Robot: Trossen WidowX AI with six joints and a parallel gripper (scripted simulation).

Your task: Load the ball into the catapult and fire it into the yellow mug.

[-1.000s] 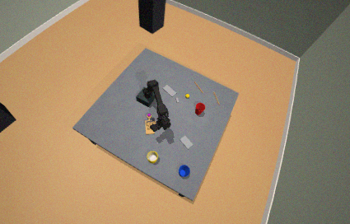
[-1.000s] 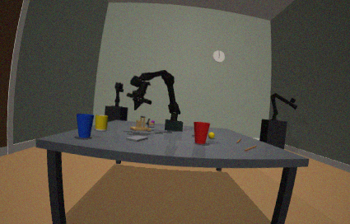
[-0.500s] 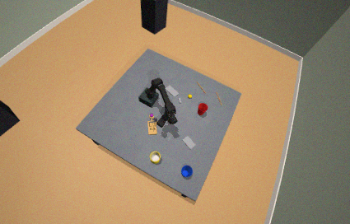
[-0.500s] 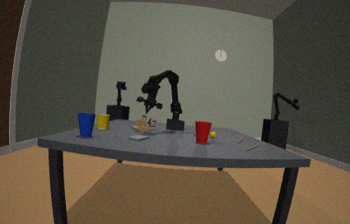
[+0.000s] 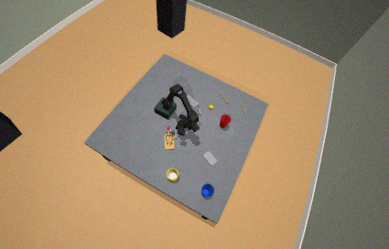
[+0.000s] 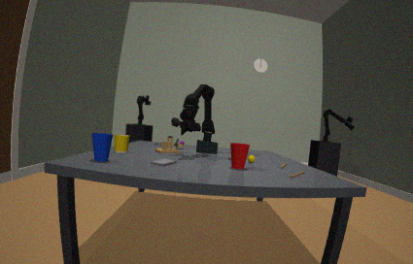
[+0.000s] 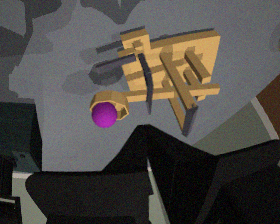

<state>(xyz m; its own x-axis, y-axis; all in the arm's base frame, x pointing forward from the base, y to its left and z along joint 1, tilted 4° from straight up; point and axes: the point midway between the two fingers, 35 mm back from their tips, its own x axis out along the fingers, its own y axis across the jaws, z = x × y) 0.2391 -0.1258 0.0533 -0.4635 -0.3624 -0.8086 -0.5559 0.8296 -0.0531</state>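
My gripper tip is 70 mm past the purple ball, 10 mm to the left of it and 60 mm above it. The rest, counted from my gripper tip: yellow ball 70 mm ahead, 450 mm to the left, 100 mm below; then yellow mug 220 mm ahead, 310 mm to the right, 90 mm below; then catapult 20 mm behind, 50 mm to the right, 70 mm below.
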